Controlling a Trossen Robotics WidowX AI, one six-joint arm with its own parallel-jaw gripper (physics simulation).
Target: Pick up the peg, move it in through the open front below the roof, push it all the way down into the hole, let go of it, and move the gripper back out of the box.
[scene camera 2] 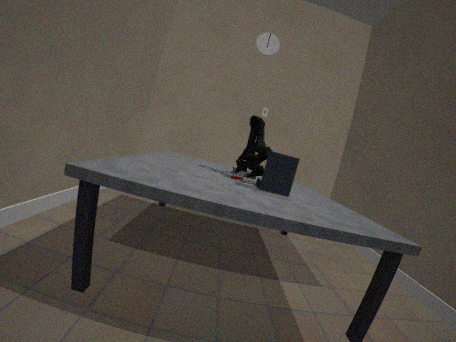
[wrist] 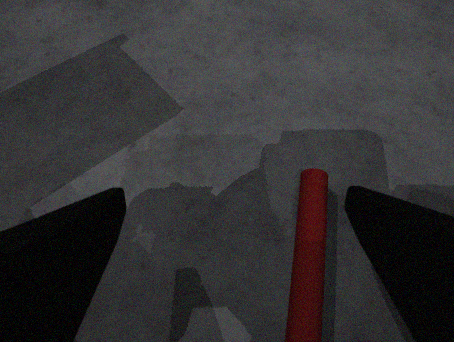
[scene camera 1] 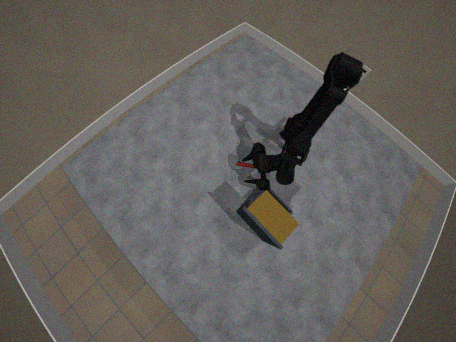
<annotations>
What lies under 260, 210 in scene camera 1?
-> A yellow roof.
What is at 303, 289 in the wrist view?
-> A red peg.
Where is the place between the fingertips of my gripper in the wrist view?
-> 237, 197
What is my gripper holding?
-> Nothing.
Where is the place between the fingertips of my gripper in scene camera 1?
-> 243, 171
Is my gripper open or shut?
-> Open.
</annotations>
